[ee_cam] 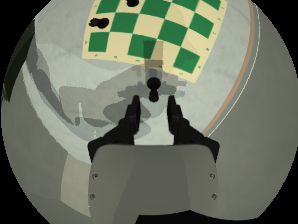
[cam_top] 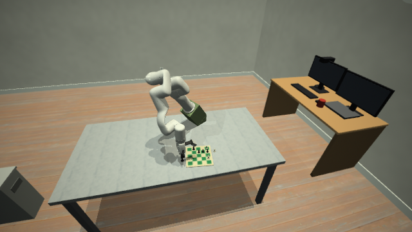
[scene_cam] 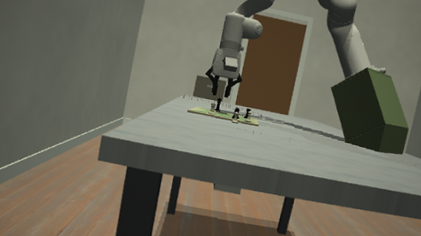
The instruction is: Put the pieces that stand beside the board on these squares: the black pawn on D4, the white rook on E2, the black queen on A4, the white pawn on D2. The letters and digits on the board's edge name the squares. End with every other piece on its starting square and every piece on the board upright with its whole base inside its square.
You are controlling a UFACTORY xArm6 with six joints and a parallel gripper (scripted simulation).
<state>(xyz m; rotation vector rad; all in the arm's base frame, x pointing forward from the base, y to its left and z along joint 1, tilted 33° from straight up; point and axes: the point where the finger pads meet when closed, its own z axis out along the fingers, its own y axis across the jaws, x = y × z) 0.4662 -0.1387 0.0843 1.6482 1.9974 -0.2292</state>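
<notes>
Now: the black queen 50 mm below my hand. The rest, counted from my hand: chessboard (10 mm behind, 140 mm to the left, 80 mm below); white rook (40 mm ahead, 210 mm to the left, 60 mm below).
</notes>
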